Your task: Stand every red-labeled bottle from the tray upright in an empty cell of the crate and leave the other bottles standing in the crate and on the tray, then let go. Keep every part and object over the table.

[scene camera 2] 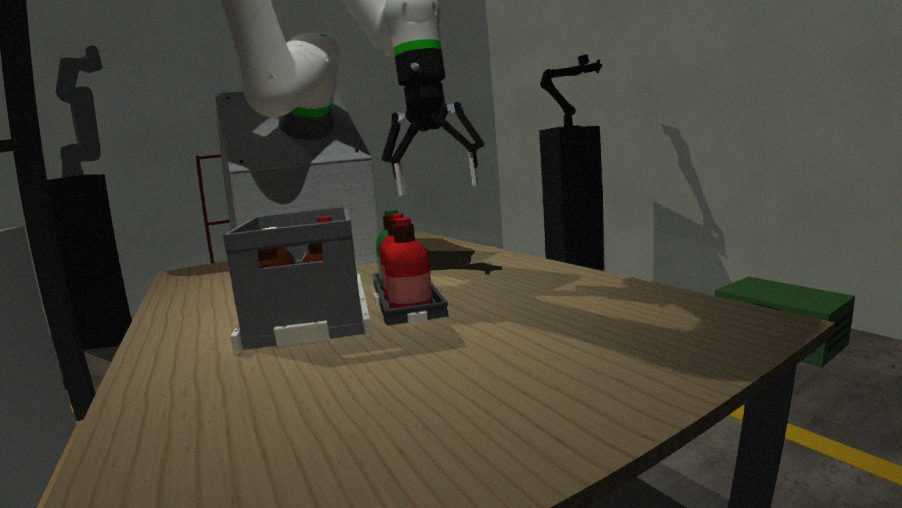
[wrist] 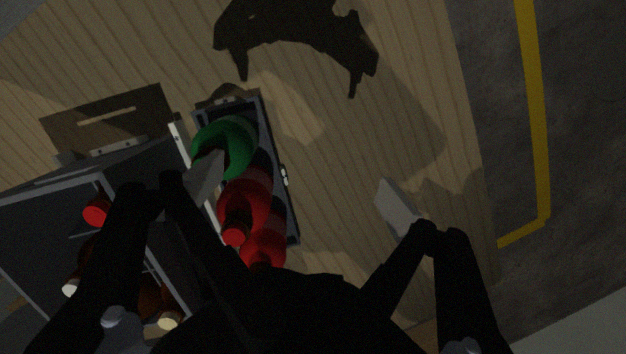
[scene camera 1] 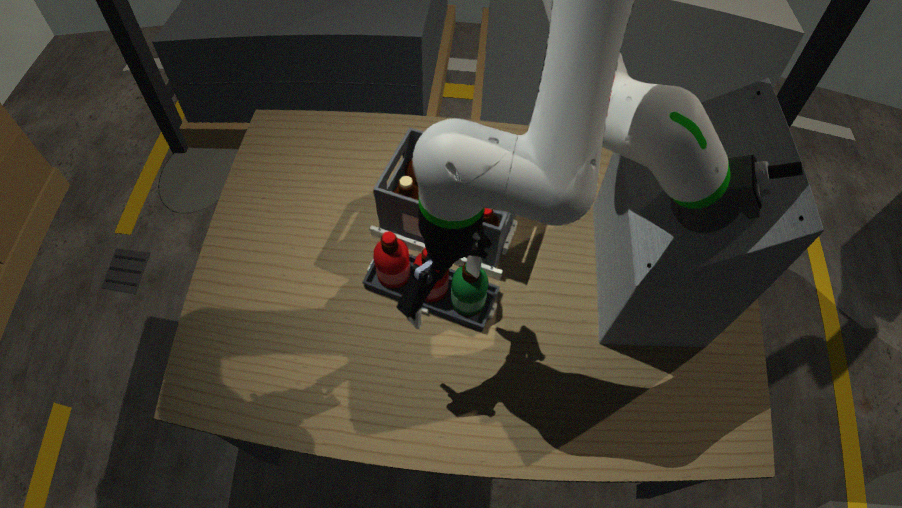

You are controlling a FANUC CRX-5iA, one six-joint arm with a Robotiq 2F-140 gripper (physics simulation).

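Frame: origin at the arm's base, x ahead, y left, z up, level; millimetres.
Where they show: gripper, fingertip midpoint: [scene camera 2: 438,190] [wrist: 303,177] [scene camera 1: 444,297]; arm's base, link origin: [scene camera 2: 306,124] [scene camera 1: 708,196].
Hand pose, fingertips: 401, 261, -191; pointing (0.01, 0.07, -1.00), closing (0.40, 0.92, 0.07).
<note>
Things, the pixels of their top centre, and the offset from my fingertips, as dx, dy, dz. Level surfaces: height alone.
- green bottle, top centre: [wrist: 204,170] [scene camera 1: 471,265] -20, -95, -32
- grey crate, top centre: [wrist: 135,273] [scene camera 2: 330,213] [scene camera 1: 448,199] +72, -213, -17
- red cap, top centre: [wrist: 95,217] [scene camera 2: 324,217] [scene camera 1: 485,208] -2, -227, -29
- cream cap, top centre: [wrist: 167,324] [scene camera 1: 405,180] +175, -234, -29
- table, surface height: dz -192
Two red bottles stand side by side on the tray [scene camera 1: 470,323] [scene camera 2: 394,315] [wrist: 269,131]: an end one [scene camera 1: 392,261] [scene camera 2: 405,271] [wrist: 265,245] and a middle one [scene camera 1: 438,287] [wrist: 245,200]. A green bottle [scene camera 1: 468,293] [wrist: 227,135] stands at the tray's other end. The grey crate [scene camera 1: 394,211] [scene camera 2: 293,296] stands beside the tray and holds brown bottles, with a red cap [scene camera 1: 487,213] [wrist: 95,214] and a cream cap [scene camera 1: 406,183] [wrist: 169,320] visible. My gripper [scene camera 2: 436,183] [wrist: 303,177] is open and empty, above the bottle caps. The arm and fingers hide parts of the crate's cells.
White locating strips [scene camera 1: 482,267] [scene camera 2: 301,333] border the crate, one running between it and the tray. The grey robot pedestal [scene camera 1: 669,302] stands on the table [scene camera 1: 271,252] at the right in scene camera 1. A green box [scene camera 2: 782,296] is beyond the table edge.
</note>
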